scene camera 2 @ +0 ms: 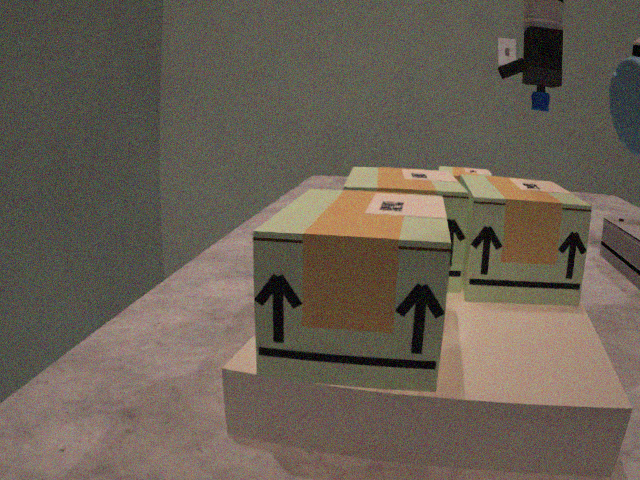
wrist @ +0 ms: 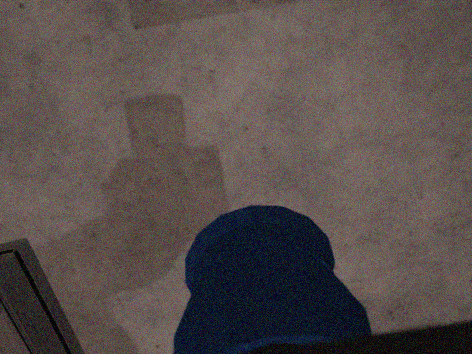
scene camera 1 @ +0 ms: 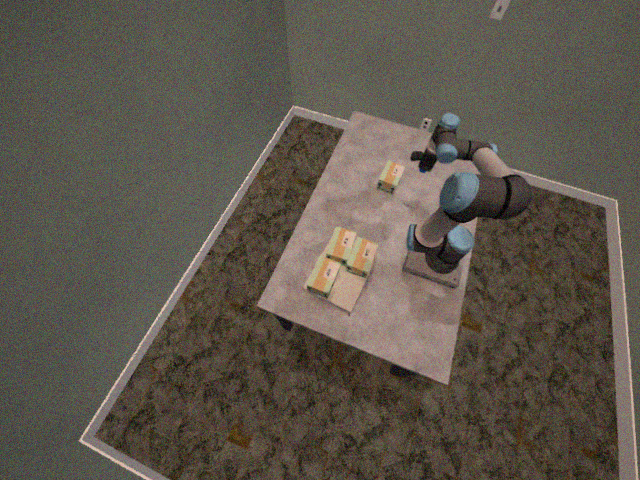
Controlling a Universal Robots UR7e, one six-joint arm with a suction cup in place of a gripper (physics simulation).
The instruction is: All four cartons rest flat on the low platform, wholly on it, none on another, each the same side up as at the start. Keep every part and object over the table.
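Places are measured from the arm's base along level axes (x right, y ahead, z up), in centimetres.
Pixels of known places: hand, tool point: (scene camera 2: pixel 540 110) (wrist: pixel 260 272) (scene camera 1: pixel 422 170); arm's base, link origin: (scene camera 1: pixel 441 259).
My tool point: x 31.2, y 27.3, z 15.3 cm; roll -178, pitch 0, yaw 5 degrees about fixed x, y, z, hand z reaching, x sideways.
Note:
For each thing: its top centre in the pictures, then the offset to it from my tool point. Level surfaces: height alone.
- low beige platform, top centre: (scene camera 2: pixel 446 300) (scene camera 1: pixel 341 269) dx -60.1, dy +10.5, dz -16.5 cm
- fourth carton, top centre: (scene camera 2: pixel 465 171) (scene camera 1: pixel 392 172) dx +1.8, dy +14.0, dz -12.8 cm
- table, surface height: dz -21.3 cm
Three green cartons with orange tape stand upright on the low beige platform (scene camera 1: pixel 347 290) (scene camera 2: pixel 537 356): one at the near left (scene camera 1: pixel 323 276) (scene camera 2: pixel 351 289), its front face at the platform's front edge; one behind it (scene camera 1: pixel 341 244) (scene camera 2: pixel 361 178); and one at the right (scene camera 1: pixel 361 256) (scene camera 2: pixel 527 232). Their arrows in scene camera 2 point up. The rear bottom edges are hidden. The fourth carton (scene camera 1: pixel 390 176) (scene camera 2: pixel 457 170) lies on the table beyond the platform, label up. My blue suction cup (scene camera 1: pixel 422 169) (scene camera 2: pixel 540 101) (wrist: pixel 260 250) hangs right of the fourth carton, above the table, holding nothing.
The table (scene camera 1: pixel 413 341) (scene camera 2: pixel 129 361) has its far edge beyond my wrist. The arm's grey base block (scene camera 1: pixel 431 268) (scene camera 2: pixel 622 248) stands right of the platform. Shadows fall on the table in the wrist view, with a grey black-lined part at lower left.

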